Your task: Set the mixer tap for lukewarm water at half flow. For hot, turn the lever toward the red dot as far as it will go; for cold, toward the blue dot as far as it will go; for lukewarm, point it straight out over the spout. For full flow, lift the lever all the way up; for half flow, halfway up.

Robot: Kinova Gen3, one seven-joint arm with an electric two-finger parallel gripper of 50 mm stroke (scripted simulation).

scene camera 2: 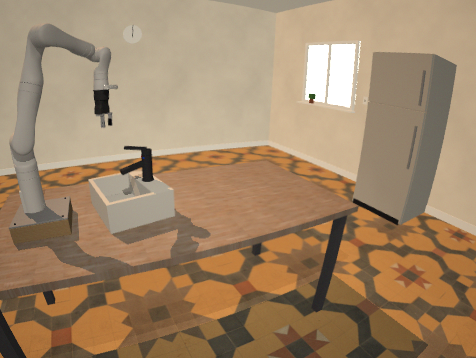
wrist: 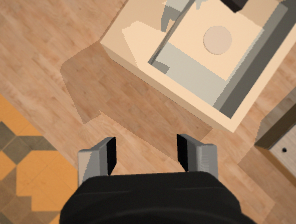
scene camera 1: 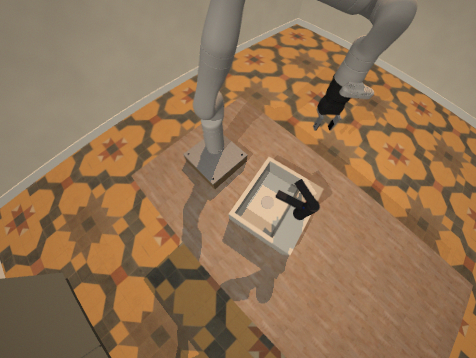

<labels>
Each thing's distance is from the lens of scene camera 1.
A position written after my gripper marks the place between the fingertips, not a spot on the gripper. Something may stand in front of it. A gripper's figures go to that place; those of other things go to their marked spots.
my gripper (scene camera 1: 321,128): 0.69 m
sink (scene camera 1: 257,206): 0.81 m
black mixer tap (scene camera 1: 299,213): 0.69 m
The marked spots on the black mixer tap and the sink are 0.22 m apart.
</labels>
